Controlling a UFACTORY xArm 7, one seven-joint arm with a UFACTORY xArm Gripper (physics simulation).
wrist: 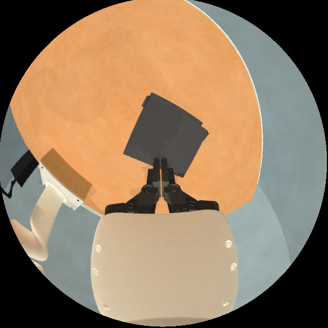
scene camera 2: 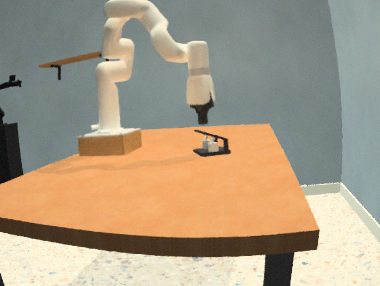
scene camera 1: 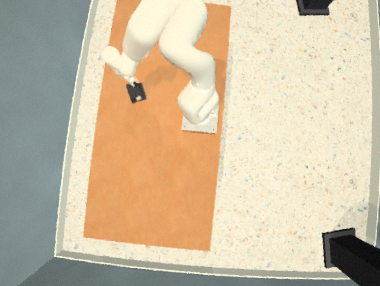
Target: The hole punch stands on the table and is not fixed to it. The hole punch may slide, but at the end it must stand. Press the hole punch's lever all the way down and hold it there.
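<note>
The black hole punch stands upright on the table, with pale parts between its base and its lever. The lever is raised and slopes up to its free end, on the left in scene camera 2. My gripper is shut and empty, and points down. It hangs a little above the lever near the free end, with a small gap showing in scene camera 2. In the wrist view the fingertips overlap the near edge of the lever, which hides the base.
The orange table carries the arm's base block, which stands left of the hole punch in scene camera 2. The table's far edge runs behind the hole punch. A wooden shelf is at the back left.
</note>
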